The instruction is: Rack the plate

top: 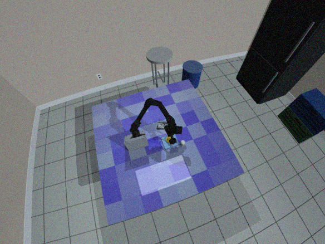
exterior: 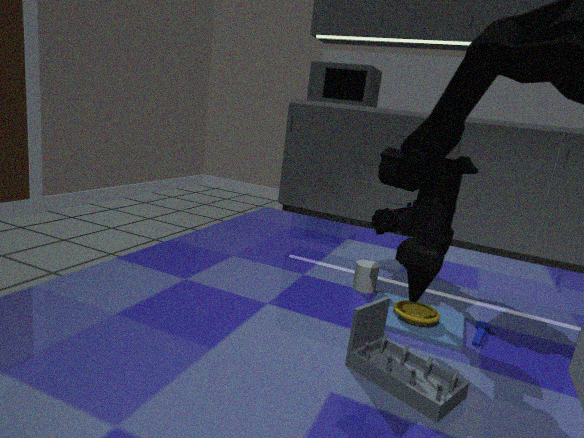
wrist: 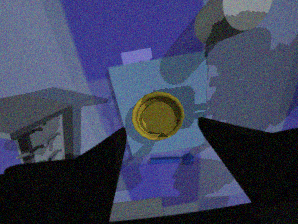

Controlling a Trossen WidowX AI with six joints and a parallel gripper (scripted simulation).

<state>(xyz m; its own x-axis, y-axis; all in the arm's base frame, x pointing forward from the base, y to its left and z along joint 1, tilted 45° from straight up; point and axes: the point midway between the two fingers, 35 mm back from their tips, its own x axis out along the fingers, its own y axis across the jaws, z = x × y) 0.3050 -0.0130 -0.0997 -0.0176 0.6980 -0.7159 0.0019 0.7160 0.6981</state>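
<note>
My gripper tip is 30 mm above the yellow plate. From my gripper tip the other things lie so: blue spoon: 100 mm behind, 50 mm below, 30 mm to the right; then grey dish rack: 180 mm to the left, 30 mm below, 20 mm behind.
</note>
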